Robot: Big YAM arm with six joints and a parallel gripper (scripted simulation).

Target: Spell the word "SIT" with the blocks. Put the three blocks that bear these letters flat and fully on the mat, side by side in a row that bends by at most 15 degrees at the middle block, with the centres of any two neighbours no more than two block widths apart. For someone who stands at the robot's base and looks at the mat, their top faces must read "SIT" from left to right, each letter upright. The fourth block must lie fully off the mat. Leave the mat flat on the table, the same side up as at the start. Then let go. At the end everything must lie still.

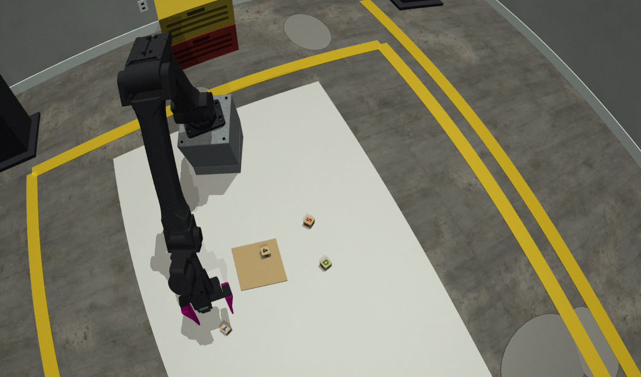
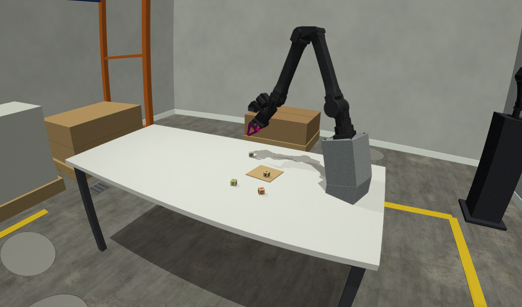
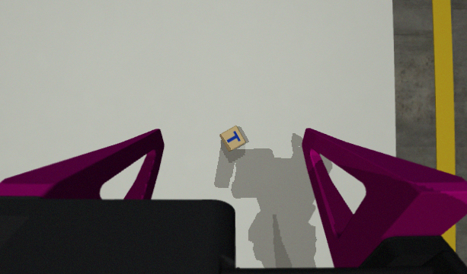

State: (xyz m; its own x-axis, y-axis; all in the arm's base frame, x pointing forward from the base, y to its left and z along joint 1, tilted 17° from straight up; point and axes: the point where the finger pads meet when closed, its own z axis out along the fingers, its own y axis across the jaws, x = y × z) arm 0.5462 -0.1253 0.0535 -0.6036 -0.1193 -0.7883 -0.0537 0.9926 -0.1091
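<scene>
My hand is 190 mm past the I block, 190 mm to the right of it and 130 mm above it. Round my hand: D block 90 mm behind, 340 mm to the left, 140 mm below; tan mat 160 mm behind, 160 mm to the left, 150 mm below; T block 140 mm below.
</scene>
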